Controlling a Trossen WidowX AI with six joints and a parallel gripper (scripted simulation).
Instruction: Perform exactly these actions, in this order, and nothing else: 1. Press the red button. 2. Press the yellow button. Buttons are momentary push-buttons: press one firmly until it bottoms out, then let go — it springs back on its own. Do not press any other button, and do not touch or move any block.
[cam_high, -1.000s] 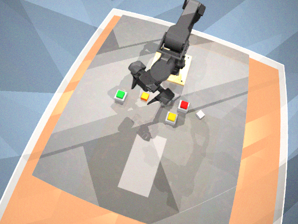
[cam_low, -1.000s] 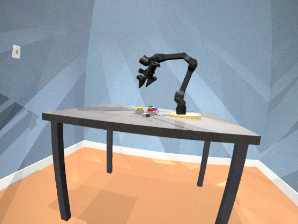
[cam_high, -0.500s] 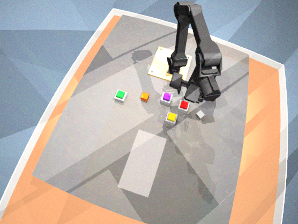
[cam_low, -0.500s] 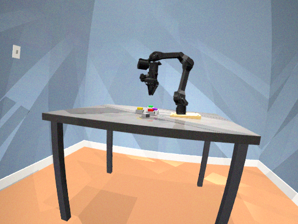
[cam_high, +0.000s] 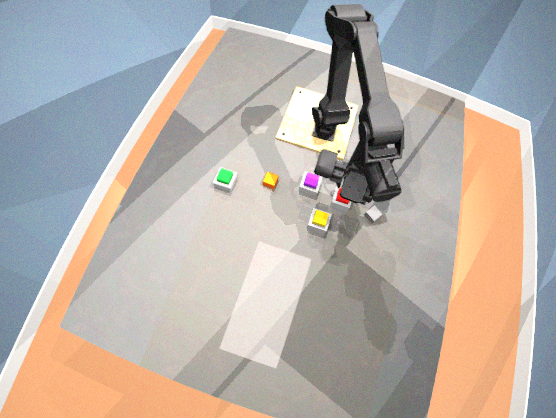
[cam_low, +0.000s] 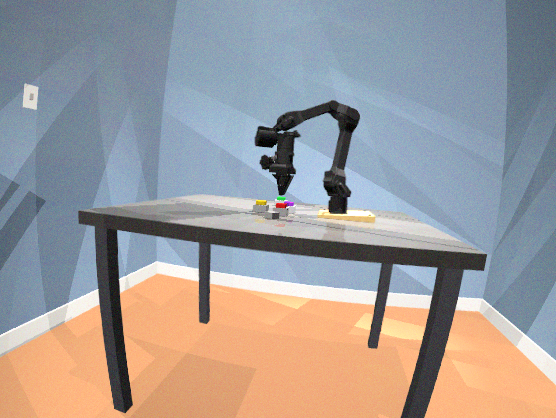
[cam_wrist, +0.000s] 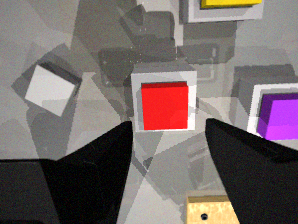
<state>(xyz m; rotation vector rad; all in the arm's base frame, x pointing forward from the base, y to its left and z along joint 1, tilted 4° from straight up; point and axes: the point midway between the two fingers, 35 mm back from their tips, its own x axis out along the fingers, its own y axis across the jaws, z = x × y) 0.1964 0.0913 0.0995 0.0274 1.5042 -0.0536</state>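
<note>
The red button is 40 mm below my gripper tip. From my gripper tip the other things lie so: grey-white block 90 mm to the left, 60 mm below, 10 mm ahead; then purple button 90 mm to the right, 40 mm below, 20 mm behind; then yellow button 80 mm ahead, 40 mm to the right, 40 mm below.
</note>
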